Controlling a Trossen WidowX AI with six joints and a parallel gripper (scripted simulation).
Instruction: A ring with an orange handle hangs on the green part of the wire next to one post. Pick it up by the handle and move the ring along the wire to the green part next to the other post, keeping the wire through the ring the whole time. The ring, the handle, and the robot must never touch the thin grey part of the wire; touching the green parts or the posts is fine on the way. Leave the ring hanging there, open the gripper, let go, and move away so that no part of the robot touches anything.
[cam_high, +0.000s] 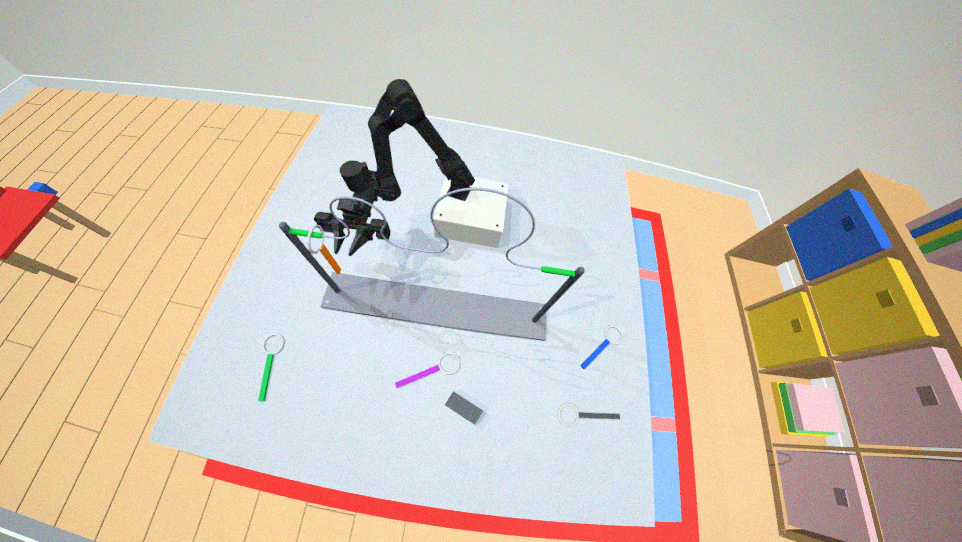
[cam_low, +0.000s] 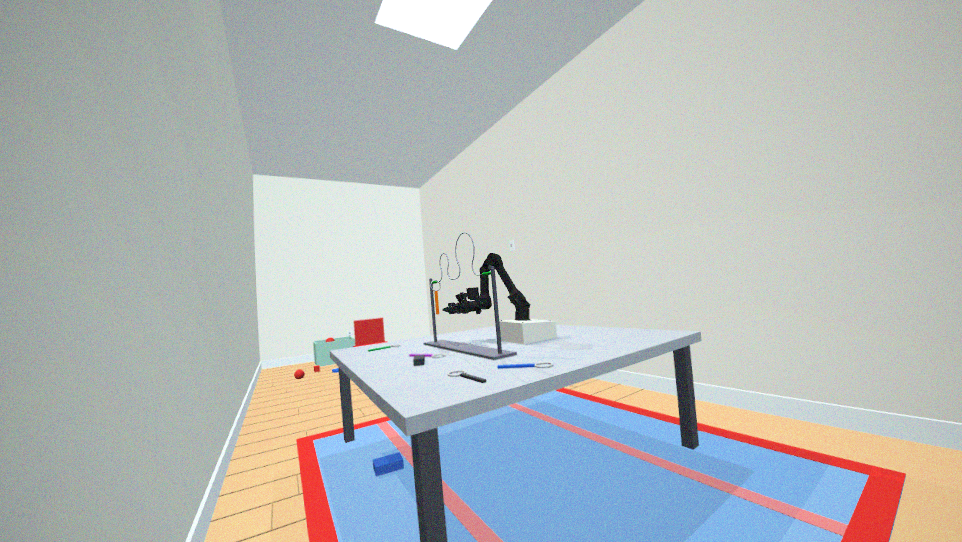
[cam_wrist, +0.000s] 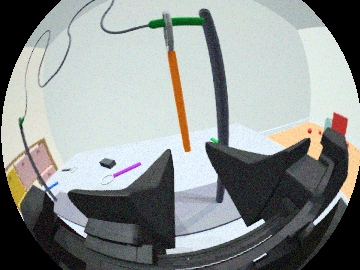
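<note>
Right now the orange-handled ring is 4 cm ahead of my gripper tip and 8 cm above it. Also, from my gripper tip: green-handled ring 29 cm ahead, 13 cm to the right, 17 cm below; dark block 22 cm ahead, 40 cm to the left, 17 cm below; purple-handled ring 16 cm ahead, 29 cm to the left, 17 cm below.
</note>
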